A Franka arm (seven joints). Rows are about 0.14 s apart.
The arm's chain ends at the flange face. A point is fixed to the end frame.
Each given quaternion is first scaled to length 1.
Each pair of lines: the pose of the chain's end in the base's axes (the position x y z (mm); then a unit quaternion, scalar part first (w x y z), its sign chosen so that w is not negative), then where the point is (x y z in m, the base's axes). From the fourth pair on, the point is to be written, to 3 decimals.
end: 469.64, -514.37, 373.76, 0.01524, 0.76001, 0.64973, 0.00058
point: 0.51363 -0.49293 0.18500
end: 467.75, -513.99, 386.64, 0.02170, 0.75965, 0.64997, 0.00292
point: 0.51397 -0.49379 0.19828
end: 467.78, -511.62, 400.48, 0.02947, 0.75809, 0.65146, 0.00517
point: 0.51645 -0.49289 0.21258
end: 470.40, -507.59, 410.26, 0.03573, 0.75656, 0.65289, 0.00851
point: 0.521 -0.490 0.223
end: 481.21, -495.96, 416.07, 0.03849, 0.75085, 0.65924, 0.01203
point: 0.534 -0.477 0.229
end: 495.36, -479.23, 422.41, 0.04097, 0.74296, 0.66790, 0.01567
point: 0.549 -0.459 0.236
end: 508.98, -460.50, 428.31, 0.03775, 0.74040, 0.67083, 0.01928
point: 0.562 -0.438 0.242
